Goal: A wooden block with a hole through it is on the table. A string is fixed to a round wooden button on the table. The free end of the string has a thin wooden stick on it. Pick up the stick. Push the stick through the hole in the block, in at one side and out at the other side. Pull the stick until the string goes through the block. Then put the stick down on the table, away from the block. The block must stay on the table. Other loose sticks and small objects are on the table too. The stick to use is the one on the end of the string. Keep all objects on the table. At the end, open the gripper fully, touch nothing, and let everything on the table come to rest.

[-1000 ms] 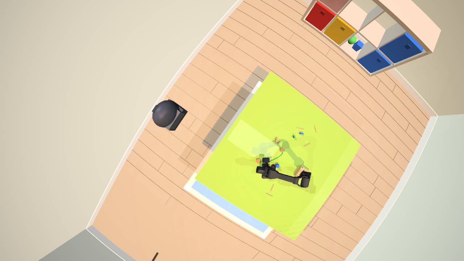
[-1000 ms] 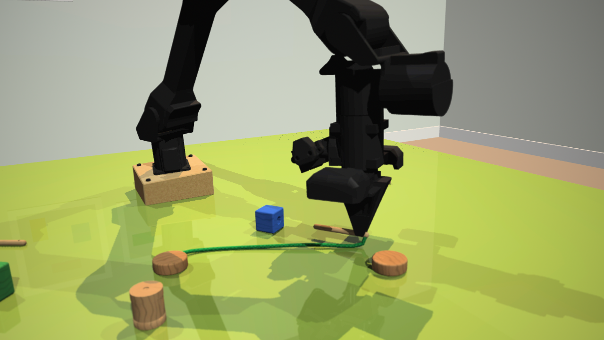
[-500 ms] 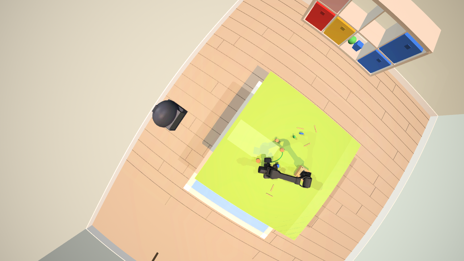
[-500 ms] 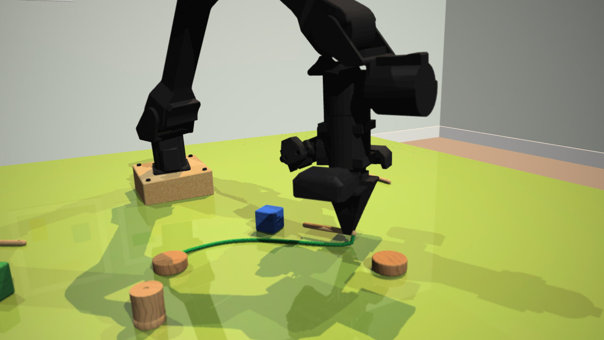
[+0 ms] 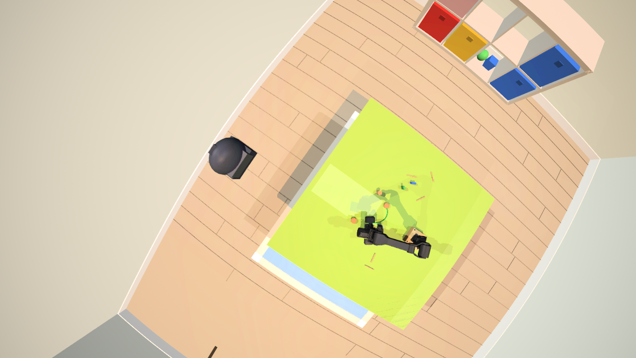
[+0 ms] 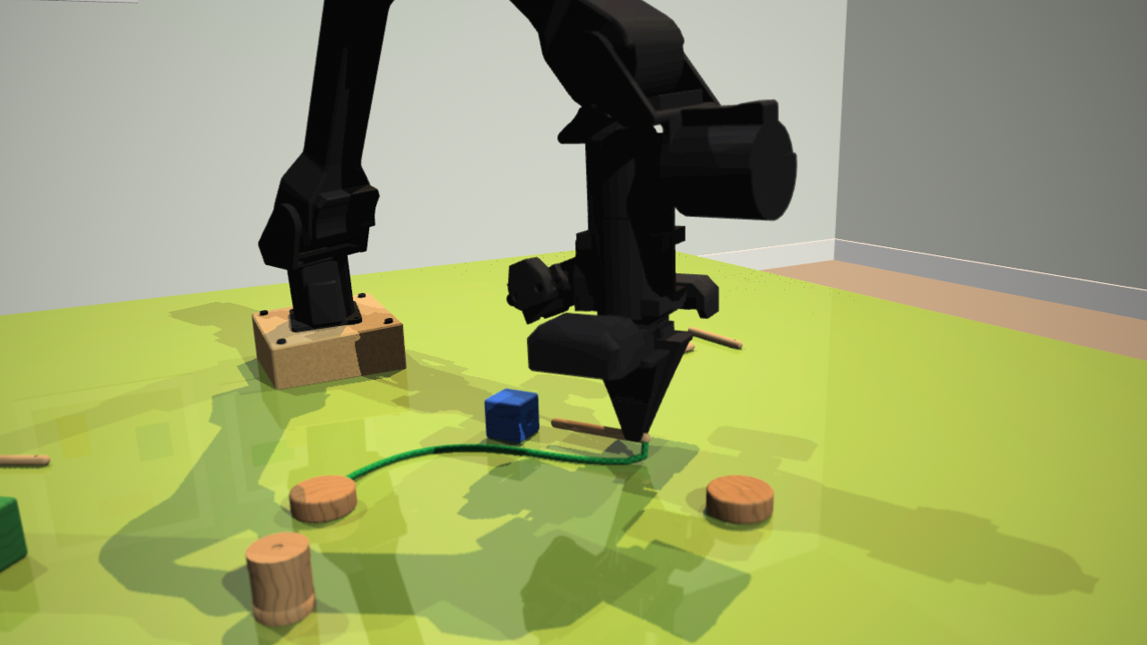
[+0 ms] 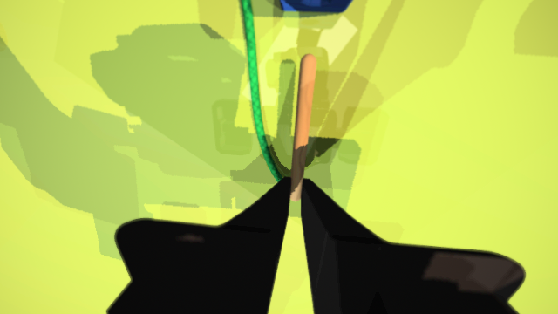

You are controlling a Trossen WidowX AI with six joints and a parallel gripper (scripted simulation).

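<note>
The blue block lies 8 cm behind my gripper tip and 7 cm to the right of it. Also, from my gripper tip: green block: 38 cm to the right; then wooden cylinder: 24 cm to the right, 10 cm ahead.
</note>
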